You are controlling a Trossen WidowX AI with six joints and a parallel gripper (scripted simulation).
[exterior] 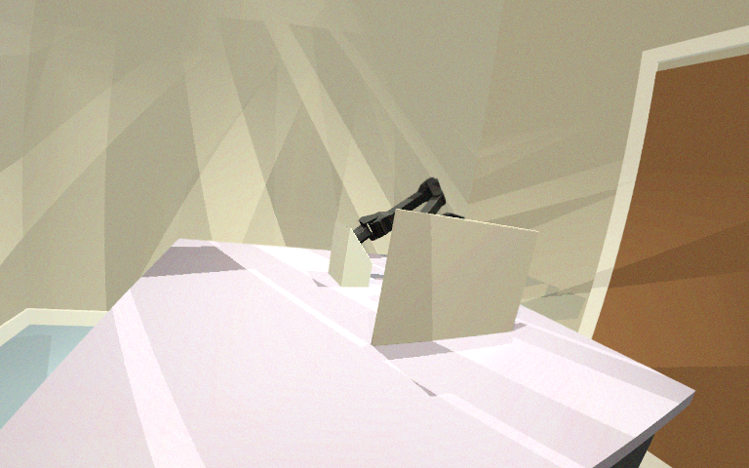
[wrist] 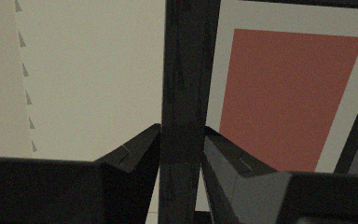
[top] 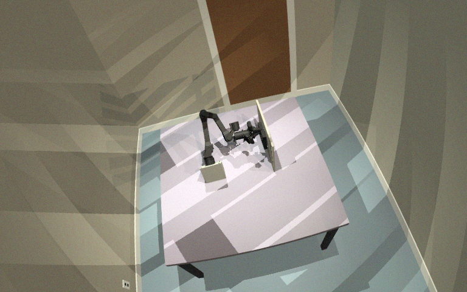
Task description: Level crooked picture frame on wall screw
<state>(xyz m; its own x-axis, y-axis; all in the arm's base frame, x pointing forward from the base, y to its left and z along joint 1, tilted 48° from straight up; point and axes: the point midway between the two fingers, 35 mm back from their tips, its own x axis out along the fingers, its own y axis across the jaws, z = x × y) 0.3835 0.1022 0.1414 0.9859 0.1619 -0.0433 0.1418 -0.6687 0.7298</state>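
Right now the picture frame is 5 cm below my gripper tip and 1 cm ahead of it. Round my gripper tip: beige wall panel: 7 cm below, 2 cm ahead.
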